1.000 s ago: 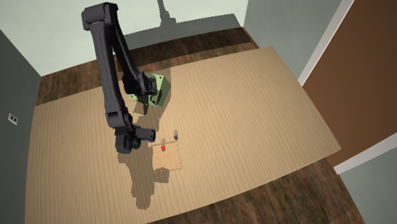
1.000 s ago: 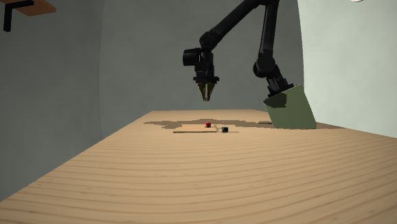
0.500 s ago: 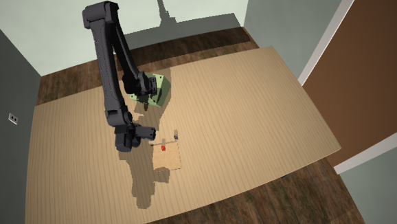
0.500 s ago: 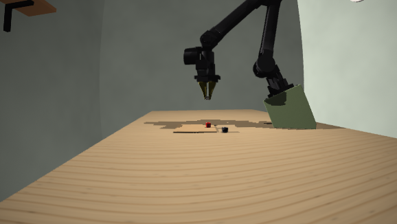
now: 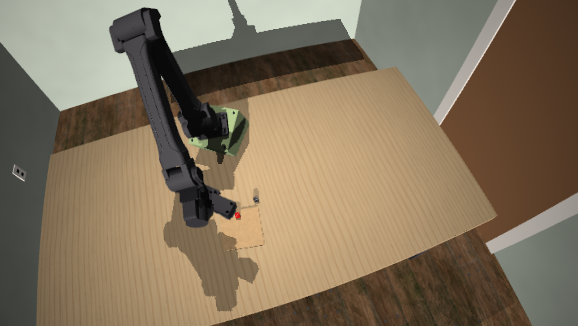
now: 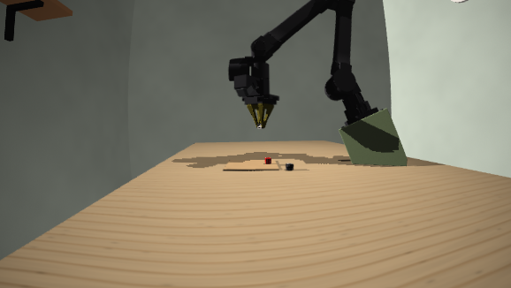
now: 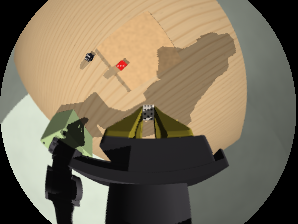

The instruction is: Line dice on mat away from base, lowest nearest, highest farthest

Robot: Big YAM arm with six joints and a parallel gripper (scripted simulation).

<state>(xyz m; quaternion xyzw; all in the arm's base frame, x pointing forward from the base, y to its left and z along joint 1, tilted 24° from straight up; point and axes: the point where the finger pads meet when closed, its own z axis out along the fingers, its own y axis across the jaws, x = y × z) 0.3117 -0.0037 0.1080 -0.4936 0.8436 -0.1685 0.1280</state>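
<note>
Right now the tan mat is 3 cm ahead of my hand, 8 cm to the left of it and 11 cm below it. The rest, counted from my hand: white die: right at my hand; black die: 7 cm behind, 15 cm to the left, 10 cm below; red die: 2 cm behind, 7 cm to the left, 10 cm below.
</note>
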